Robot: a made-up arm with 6 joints. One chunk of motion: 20 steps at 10 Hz.
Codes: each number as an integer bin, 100 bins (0 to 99) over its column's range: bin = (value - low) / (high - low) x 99, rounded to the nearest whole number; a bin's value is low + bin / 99 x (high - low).
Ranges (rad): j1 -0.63..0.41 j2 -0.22..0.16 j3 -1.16..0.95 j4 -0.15..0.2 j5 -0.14..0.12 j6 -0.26..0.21
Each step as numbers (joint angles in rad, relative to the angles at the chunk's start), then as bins.
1 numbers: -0.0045 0.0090 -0.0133 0.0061 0.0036 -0.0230
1 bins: 60 60 54 44 55 50
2 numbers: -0.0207 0.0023 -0.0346 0.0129 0.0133 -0.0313
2 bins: 58 58 53 46 58 48
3 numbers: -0.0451 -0.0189 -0.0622 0.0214 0.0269 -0.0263
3 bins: 56 52 52 48 64 49
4 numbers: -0.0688 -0.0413 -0.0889 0.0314 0.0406 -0.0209
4 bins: 53 47 50 51 69 50
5 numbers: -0.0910 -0.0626 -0.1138 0.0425 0.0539 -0.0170
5 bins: 51 41 49 54 74 51
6 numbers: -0.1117 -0.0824 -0.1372 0.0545 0.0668 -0.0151
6 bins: 49 36 48 58 79 52
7 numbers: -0.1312 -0.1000 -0.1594 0.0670 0.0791 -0.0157
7 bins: 47 31 47 61 83 51
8 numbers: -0.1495 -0.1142 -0.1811 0.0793 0.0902 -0.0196
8 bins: 46 28 46 65 88 51
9 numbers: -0.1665 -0.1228 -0.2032 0.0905 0.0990 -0.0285
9 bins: 44 25 45 68 91 49
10 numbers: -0.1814 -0.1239 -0.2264 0.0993 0.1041 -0.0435
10 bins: 43 25 44 71 93 46
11 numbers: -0.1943 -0.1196 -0.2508 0.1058 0.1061 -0.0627
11 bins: 41 26 43 72 94 42
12 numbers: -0.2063 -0.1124 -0.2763 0.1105 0.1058 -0.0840
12 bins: 40 28 41 74 94 37
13 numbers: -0.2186 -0.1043 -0.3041 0.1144 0.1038 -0.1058
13 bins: 39 30 40 75 93 32
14 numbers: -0.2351 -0.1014 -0.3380 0.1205 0.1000 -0.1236
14 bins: 38 31 39 77 91 29
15 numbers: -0.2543 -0.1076 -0.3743 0.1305 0.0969 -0.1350
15 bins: 36 29 37 79 90 26
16 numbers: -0.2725 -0.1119 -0.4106 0.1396 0.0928 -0.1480
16 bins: 34 28 35 82 89 24
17 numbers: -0.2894 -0.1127 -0.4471 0.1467 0.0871 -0.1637
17 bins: 32 28 33 84 86 20
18 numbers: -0.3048 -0.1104 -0.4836 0.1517 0.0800 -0.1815
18 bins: 31 29 32 85 84 17
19 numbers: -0.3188 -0.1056 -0.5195 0.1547 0.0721 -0.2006
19 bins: 30 30 30 86 81 13
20 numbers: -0.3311 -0.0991 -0.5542 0.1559 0.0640 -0.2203
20 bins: 28 31 28 87 78 8
